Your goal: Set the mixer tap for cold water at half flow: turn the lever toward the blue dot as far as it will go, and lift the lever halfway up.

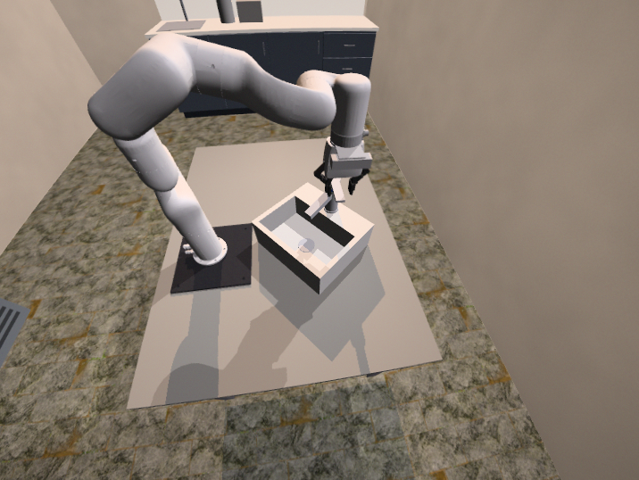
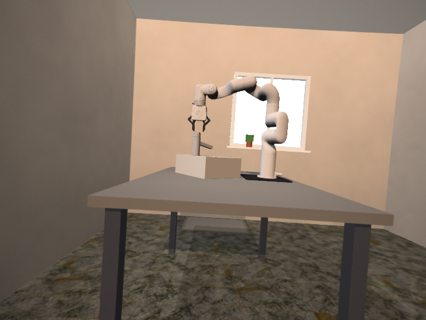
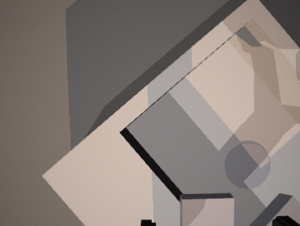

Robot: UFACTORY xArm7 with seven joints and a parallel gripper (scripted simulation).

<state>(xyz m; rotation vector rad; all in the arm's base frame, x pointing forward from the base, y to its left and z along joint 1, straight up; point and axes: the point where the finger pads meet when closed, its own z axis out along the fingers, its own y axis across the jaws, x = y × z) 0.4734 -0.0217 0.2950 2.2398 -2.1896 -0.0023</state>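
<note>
Right now my hand is 4 cm to the right of the lever and 3 cm above it. Also, from my hand: mixer tap: 8 cm below, 6 cm to the left, 1 cm behind; then sink: 27 cm below, 9 cm behind, 2 cm to the left.
</note>
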